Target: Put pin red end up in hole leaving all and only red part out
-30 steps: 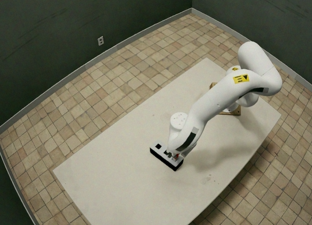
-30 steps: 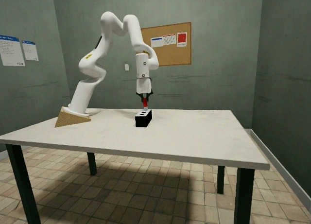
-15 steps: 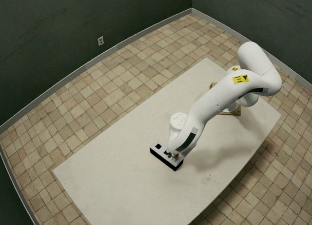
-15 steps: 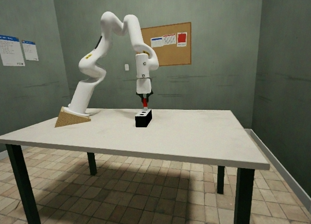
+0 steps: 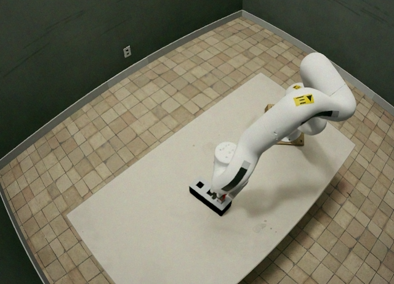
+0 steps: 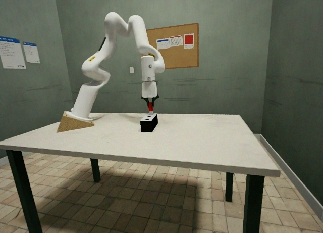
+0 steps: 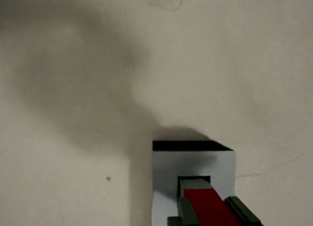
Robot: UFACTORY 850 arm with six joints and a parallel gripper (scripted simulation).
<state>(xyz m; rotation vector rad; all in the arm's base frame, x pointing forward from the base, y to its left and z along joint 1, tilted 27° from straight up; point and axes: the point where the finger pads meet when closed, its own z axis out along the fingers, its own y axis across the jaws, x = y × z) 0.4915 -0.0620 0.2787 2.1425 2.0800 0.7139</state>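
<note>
Right now the pin is 10 mm below my hand. Also, from my hand: black block: 110 mm below, 60 mm to the right.
</note>
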